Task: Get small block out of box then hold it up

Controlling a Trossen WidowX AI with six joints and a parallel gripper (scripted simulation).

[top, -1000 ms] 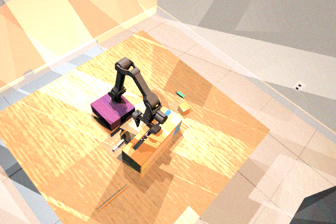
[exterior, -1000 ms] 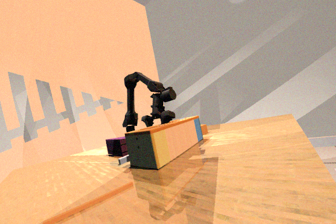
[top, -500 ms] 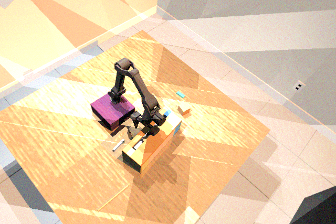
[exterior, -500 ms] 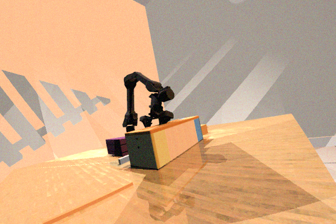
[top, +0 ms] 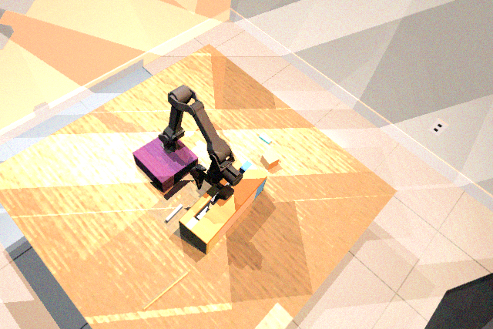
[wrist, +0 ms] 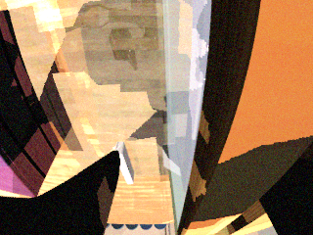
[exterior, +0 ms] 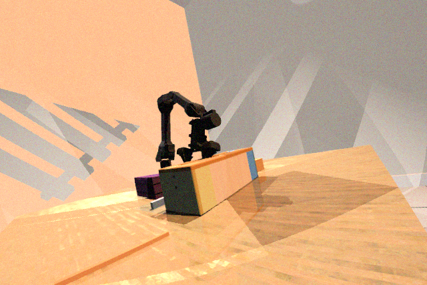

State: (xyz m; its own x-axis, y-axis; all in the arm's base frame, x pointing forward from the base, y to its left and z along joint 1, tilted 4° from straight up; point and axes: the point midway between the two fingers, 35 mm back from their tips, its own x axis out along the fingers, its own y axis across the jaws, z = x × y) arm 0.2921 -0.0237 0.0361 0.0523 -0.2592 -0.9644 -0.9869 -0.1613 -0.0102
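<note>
The long orange box lies 30 mm to the left of my gripper tip, 30 mm ahead of it and 20 mm below it. Also, from my gripper tip: orange cube: 350 mm to the left, 60 mm below, 30 mm ahead; green flat piece: 440 mm to the left, 80 mm below, 80 mm behind; thin stick: 340 mm to the right, 170 mm ahead, 80 mm below.
</note>
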